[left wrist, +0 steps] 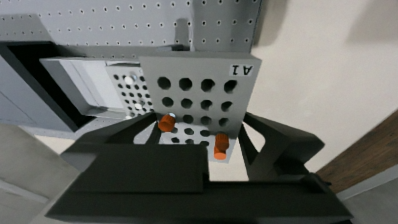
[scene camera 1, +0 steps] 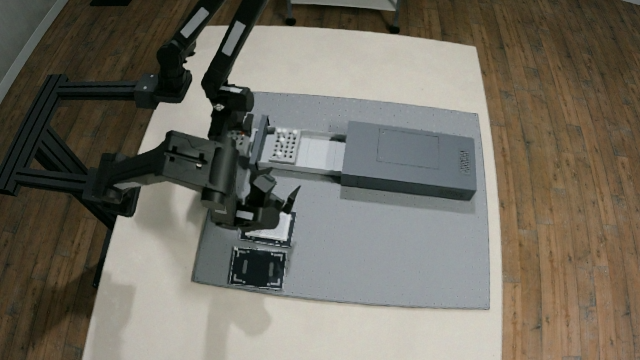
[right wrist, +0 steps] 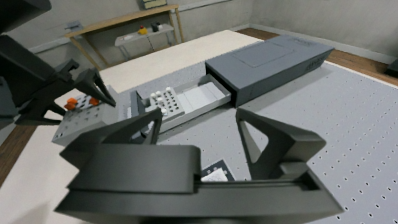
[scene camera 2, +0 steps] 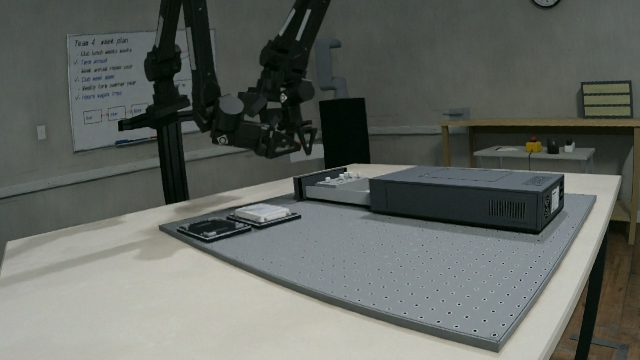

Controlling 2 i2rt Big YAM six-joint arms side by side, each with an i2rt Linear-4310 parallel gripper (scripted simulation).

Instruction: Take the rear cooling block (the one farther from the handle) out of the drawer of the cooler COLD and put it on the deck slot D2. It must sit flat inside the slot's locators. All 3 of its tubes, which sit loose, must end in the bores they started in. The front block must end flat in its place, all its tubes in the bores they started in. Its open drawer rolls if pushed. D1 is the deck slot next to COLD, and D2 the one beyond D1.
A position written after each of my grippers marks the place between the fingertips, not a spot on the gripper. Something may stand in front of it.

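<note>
I can see a cooler COLD (scene camera 1: 380,157), and the same cooler COLD appears in scene camera 2 (scene camera 2: 527,201) and in the right wrist view (right wrist: 247,73). There is a cooling block (left wrist: 209,92) too. As for my own grippers, my left gripper (left wrist: 199,111) is also visible in the right wrist view (right wrist: 97,114), and that view has my right gripper (right wrist: 198,111), which I see in scene camera 2 as well (scene camera 2: 296,144).
</note>
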